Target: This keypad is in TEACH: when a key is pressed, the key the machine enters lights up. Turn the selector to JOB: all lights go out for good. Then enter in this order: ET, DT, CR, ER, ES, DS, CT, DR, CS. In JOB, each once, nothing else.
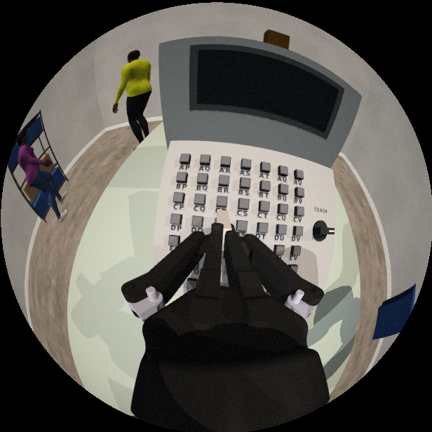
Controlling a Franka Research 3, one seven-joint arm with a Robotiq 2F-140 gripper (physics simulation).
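Observation:
The keypad [162,220] is a pale panel with rows of dark grey keys. My gripper [221,218] is shut and empty, its pale tip over the DR place, just below key CR [221,201], whose label is partly covered. Keys CS [243,203], CT [264,206], DS [242,226] and DT [261,228] show to the right of the tip. DR, ER, ES and ET are hidden behind the fingers. The black selector [320,231] is at the panel's right, its light pointer to the right; the word TEACH stands above it. No visible key is lit. Whether the tip touches a key cannot be told.
A grey housing with a dark screen [265,85] rises behind the keys. The panel stands on a pale green table [100,250]. Beyond are a person in yellow [137,80], a person in purple [32,162] by a shelf rack, a brown box [276,39] and a blue object [395,314].

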